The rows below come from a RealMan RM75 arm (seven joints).
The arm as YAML. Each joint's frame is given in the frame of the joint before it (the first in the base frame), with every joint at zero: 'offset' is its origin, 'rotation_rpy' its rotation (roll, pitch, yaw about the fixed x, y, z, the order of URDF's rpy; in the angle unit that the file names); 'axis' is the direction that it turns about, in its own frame. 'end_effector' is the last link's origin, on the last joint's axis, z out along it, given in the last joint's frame.
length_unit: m
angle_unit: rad
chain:
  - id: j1
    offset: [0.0, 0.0, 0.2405]
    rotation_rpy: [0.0, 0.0, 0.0]
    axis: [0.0, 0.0, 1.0]
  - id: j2
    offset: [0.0, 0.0, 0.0]
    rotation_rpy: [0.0, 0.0, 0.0]
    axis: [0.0, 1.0, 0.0]
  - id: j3
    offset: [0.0, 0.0, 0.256]
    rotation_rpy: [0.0, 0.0, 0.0]
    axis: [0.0, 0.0, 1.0]
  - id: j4
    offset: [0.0, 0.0, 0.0]
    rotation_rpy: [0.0, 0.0, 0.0]
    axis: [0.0, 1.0, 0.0]
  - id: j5
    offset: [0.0, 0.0, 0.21]
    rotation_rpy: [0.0, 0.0, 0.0]
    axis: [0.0, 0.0, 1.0]
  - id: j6
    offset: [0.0, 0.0, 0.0]
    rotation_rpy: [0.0, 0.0, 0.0]
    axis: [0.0, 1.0, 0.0]
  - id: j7
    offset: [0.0, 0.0, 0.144]
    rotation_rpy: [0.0, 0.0, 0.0]
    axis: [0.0, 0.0, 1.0]
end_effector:
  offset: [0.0, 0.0, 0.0]
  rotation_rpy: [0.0, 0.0, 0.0]
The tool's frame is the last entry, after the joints.
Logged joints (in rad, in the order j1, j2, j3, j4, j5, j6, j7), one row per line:
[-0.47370, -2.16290, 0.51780, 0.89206, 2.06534, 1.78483, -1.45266]
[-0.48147, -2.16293, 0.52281, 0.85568, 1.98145, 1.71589, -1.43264]
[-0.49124, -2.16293, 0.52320, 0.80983, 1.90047, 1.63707, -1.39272]
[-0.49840, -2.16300, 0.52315, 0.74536, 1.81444, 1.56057, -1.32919]
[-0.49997, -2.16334, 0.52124, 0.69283, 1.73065, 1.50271, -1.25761]
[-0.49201, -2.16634, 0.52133, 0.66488, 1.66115, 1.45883, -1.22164]
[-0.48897, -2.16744, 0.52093, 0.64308, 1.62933, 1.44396, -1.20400]
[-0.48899, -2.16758, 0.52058, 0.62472, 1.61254, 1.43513, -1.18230]
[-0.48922, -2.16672, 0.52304, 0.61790, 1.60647, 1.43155, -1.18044]
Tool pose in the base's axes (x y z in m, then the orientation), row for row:
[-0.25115, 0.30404, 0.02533, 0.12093, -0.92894, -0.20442, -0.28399]
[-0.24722, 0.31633, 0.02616, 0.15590, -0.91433, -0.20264, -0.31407]
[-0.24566, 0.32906, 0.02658, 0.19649, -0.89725, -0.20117, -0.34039]
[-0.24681, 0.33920, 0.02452, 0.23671, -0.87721, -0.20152, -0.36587]
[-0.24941, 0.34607, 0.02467, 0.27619, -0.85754, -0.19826, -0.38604]
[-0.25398, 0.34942, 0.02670, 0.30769, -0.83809, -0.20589, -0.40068]
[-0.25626, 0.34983, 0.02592, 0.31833, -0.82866, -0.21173, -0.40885]
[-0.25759, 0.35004, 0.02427, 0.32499, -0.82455, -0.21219, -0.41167]
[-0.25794, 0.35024, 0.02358, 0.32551, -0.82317, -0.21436, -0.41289]
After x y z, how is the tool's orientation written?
As a quaternion, w x y z.
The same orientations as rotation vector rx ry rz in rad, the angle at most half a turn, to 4 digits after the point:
[-2.7130, -0.5970, -0.8294]
[-2.6182, -0.5803, -0.8993]
[-2.5129, -0.5634, -0.9533]
[-2.4049, -0.5525, -1.0031]
[-2.3037, -0.5326, -1.0371]
[-2.2162, -0.5444, -1.0595]
[-2.1798, -0.5570, -1.0755]
[-2.1619, -0.5563, -1.0794]
[-2.1577, -0.5619, -1.0823]

